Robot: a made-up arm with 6 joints. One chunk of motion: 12 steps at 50 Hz.
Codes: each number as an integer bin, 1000 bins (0 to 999) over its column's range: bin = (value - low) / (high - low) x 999, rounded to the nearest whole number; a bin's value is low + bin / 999 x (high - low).
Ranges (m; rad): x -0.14..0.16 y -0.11..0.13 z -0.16..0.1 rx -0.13..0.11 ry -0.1..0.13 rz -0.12..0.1
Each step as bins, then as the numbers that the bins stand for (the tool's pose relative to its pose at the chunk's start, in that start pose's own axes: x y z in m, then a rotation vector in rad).
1 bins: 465 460 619 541 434 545
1 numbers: -0.0004 0.0005 0.0011 0.0000 -0.0001 0.0000
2 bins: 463 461 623 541 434 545
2 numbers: -0.0010 0.0008 0.0021 0.0000 -0.0001 0.0000
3 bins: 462 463 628 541 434 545
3 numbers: -0.0013 0.0012 0.0034 0.0000 -0.0001 0.0000
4 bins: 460 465 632 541 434 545
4 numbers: -0.0019 0.0017 0.0045 0.0000 -0.0001 0.0000
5 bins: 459 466 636 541 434 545
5 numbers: -0.0022 0.0020 0.0055 0.0000 -0.0001 0.0000
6 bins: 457 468 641 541 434 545
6 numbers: -0.0028 0.0024 0.0068 0.0000 -0.0001 0.0000
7 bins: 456 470 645 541 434 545
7 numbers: -0.0031 0.0029 0.0079 0.0000 -0.0001 0.0000
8 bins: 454 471 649 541 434 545
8 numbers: -0.0037 0.0032 0.0089 0.0000 -0.0001 0.0000
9 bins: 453 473 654 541 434 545
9 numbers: -0.0040 0.0036 0.0102 0.0000 -0.0001 0.0000
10 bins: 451 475 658 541 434 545
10 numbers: -0.0046 0.0041 0.0113 0.0000 -0.0001 0.0000
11 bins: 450 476 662 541 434 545
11 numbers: -0.0049 0.0044 0.0123 0.0000 -0.0001 0.0000
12 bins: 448 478 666 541 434 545
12 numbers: -0.0055 0.0048 0.0133 0.0000 -0.0001 0.0000
